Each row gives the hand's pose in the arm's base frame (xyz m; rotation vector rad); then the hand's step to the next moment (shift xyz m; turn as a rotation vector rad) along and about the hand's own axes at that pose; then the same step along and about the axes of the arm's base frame.
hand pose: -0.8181 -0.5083 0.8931 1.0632 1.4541 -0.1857
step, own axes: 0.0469 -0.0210 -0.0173 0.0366 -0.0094 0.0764
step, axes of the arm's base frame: -0.0177 0.0226 -0.0460 0.0544 -0.0389 -0.0528
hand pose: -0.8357 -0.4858 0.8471 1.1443 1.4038 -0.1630
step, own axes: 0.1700 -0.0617 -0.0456 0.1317 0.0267 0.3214
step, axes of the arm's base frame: -0.0315 0.0891 -0.1608 0.2691 -0.1423 -0.1694
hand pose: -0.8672 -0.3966 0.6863 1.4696 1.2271 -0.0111
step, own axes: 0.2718 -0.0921 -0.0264 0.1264 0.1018 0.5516
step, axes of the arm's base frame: 0.0456 0.1770 -0.2228 0.4541 -0.2973 -0.1899
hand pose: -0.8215 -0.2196 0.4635 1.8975 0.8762 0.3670
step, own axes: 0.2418 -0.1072 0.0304 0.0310 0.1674 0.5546
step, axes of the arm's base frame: 0.1413 0.1801 -0.1359 0.4168 -0.3843 -0.1230
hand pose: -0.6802 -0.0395 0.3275 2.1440 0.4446 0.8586
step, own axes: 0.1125 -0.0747 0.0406 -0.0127 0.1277 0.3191
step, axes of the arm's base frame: 0.1060 0.0887 -0.0278 0.2191 -0.2582 -0.0600
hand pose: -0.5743 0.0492 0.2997 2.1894 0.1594 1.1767
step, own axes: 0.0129 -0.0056 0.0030 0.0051 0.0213 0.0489
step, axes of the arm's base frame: 0.0110 0.0080 0.0046 0.0374 -0.0382 -0.0032
